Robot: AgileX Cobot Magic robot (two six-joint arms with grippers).
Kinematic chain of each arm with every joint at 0, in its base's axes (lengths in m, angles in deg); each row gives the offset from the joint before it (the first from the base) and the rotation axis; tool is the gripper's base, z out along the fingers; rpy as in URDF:
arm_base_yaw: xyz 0 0 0.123 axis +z
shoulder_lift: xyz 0 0 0 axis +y
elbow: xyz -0.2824 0 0.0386 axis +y
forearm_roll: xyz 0.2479 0 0.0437 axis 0.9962 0 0.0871
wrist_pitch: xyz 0 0 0 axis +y
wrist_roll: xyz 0.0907 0 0.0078 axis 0.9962 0 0.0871
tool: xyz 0 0 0 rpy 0 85 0
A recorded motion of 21 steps. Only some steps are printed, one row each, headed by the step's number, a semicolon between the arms.
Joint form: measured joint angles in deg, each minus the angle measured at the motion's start. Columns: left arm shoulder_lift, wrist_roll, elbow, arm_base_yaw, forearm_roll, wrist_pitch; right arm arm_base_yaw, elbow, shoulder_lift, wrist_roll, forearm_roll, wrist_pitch.
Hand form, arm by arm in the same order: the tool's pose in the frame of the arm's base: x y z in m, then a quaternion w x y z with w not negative. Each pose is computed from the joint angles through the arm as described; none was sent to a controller.
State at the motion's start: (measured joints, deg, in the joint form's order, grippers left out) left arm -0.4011 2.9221 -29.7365 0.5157 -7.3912 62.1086; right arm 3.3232 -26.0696 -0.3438 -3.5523 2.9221 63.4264
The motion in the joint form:
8: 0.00 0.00 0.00 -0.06 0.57 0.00; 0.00 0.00 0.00 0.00 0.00 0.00
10: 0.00 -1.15 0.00 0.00 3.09 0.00; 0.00 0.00 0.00 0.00 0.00 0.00
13: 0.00 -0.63 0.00 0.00 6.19 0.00; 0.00 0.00 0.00 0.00 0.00 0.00
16: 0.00 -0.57 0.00 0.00 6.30 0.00; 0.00 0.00 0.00 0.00 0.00 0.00
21: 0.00 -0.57 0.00 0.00 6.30 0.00; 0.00 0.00 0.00 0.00 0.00 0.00
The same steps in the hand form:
8: -0.0094 -0.0096 0.2809 0.52331 0.02207 0.85072 -0.04397; -0.0032 0.0040 0.2610 0.48460 -0.05351 0.87275 0.02451
10: -0.0092 -0.0061 0.2807 0.52299 0.01171 0.85183 -0.02702; -0.0032 0.0040 0.2610 0.48460 -0.05351 0.87275 0.02451
13: -0.0091 -0.0018 0.2805 0.52279 0.01388 0.85235 0.00235; -0.0032 0.0040 0.2610 0.48460 -0.05351 0.87275 0.02451
16: -0.0091 -0.0016 0.2805 0.52276 0.01426 0.85235 0.00358; -0.0032 0.0040 0.2610 0.48460 -0.05351 0.87275 0.02451
21: -0.0091 -0.0016 0.2805 0.52276 0.01426 0.85235 0.00358; -0.0032 0.0040 0.2610 0.48460 -0.05351 0.87275 0.02451

